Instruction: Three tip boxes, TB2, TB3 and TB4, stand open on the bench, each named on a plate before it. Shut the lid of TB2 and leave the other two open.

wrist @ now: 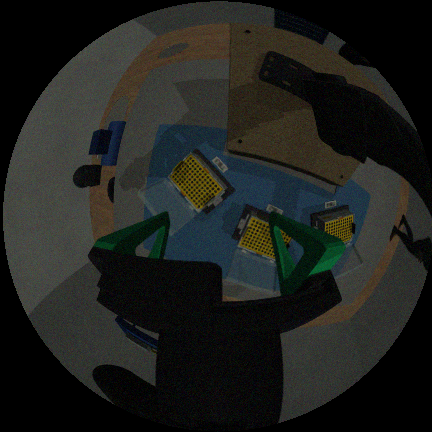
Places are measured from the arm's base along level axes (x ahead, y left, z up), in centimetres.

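Pixels of known places: gripper, fingertip midpoint: (218, 216); arm's base at its link origin: (318, 91).
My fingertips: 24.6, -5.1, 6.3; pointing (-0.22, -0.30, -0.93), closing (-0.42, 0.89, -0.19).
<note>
Ahead of a thing's pixels: the offset from my fingertips to its top centre, as dx, dy, dz. "pt": to the spot under its first point. Level surfaces: height alone.
TB2 {+6.8, +11.9, -18.1} (262, 237) is the middle box, a dark box with a yellow tip rack; its clear lid {pt +14.0, +12.6, -15.8} (253, 271) lies folded back toward the bottom of the view. Its small plate {pt +0.1, +11.3, -25.4} (274, 209) is too blurred to read. The right green finger hides part of TB2's right side. TB3 {+2.2, -9.7, -18.1} (197, 182), at the left, is open, its clear lid (167, 201) folded out to the lower left. TB4 {-5.3, +30.9, -18.1} (336, 228), at the right, is open, its clear lid (351, 262) partly hidden behind the finger. My gripper (218, 216) is open and empty, above the bench, with TB2 toward its right finger.
The boxes stand on a blue mat {dz -25.6} (200, 240). A large brown block (280, 120) stands behind TB2 and TB4, with a black arm (345, 112) over it. A blue cylinder (114, 143) and a dark blue block (100, 142) are at the left wooden edge.
</note>
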